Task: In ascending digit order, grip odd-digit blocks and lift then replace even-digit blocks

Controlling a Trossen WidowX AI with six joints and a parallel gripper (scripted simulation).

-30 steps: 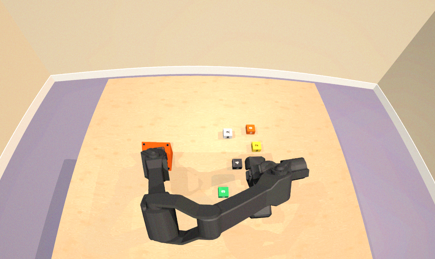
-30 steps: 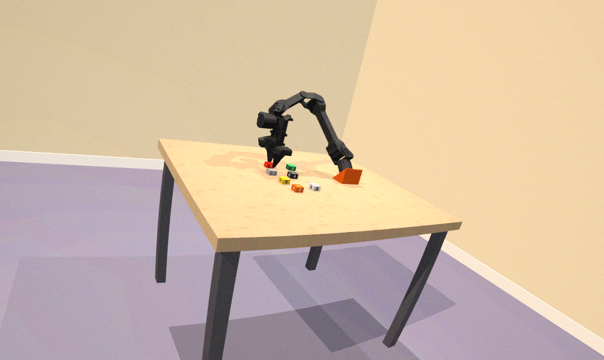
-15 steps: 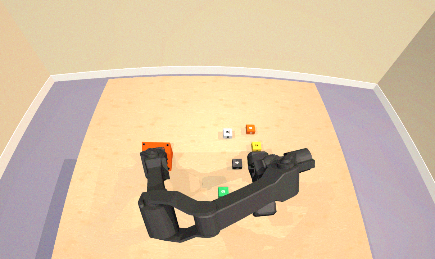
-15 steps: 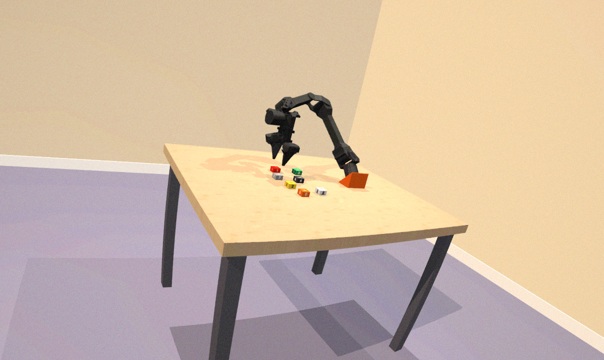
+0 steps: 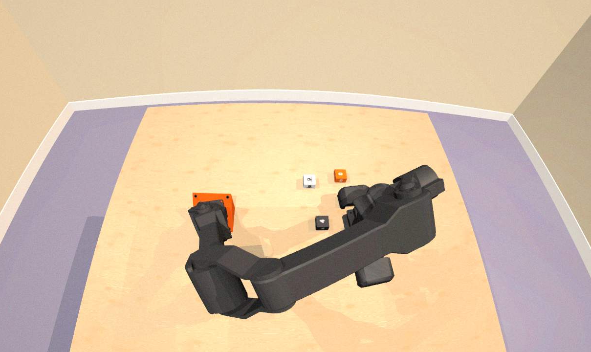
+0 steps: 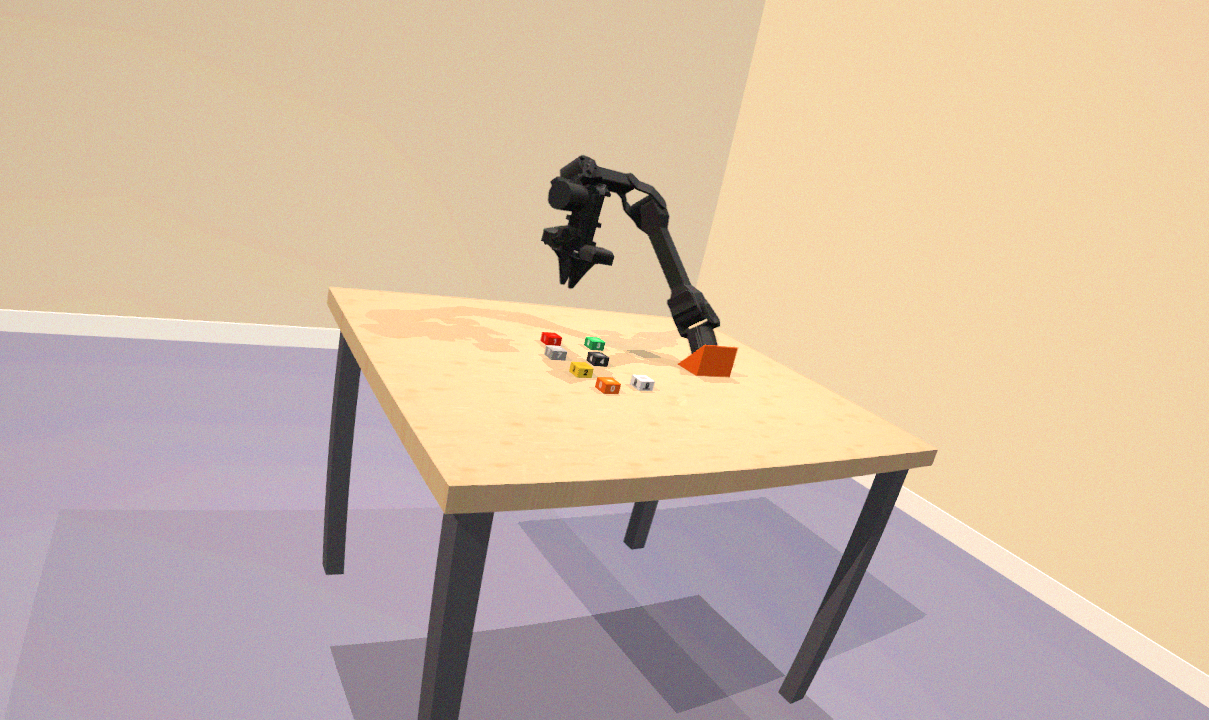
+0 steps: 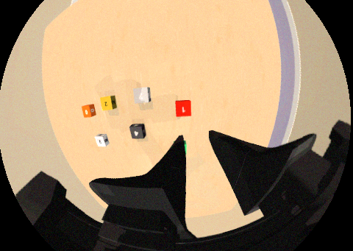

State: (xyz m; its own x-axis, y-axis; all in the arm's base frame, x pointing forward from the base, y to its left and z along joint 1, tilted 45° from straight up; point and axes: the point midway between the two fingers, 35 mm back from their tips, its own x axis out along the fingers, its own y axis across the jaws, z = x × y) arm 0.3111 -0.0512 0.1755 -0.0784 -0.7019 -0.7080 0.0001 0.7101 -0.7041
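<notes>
Now: gripper tip 5 cm short of the yellow block, 18 cm to the right of it and 12 cm above it. The rest, counted from my gripper tip: green block (9 cm behind, 2 cm to the left, 12 cm below); then red block (1 cm ahead, 12 cm below); then grey block (5 cm ahead, 9 cm to the left, 12 cm below).
</notes>
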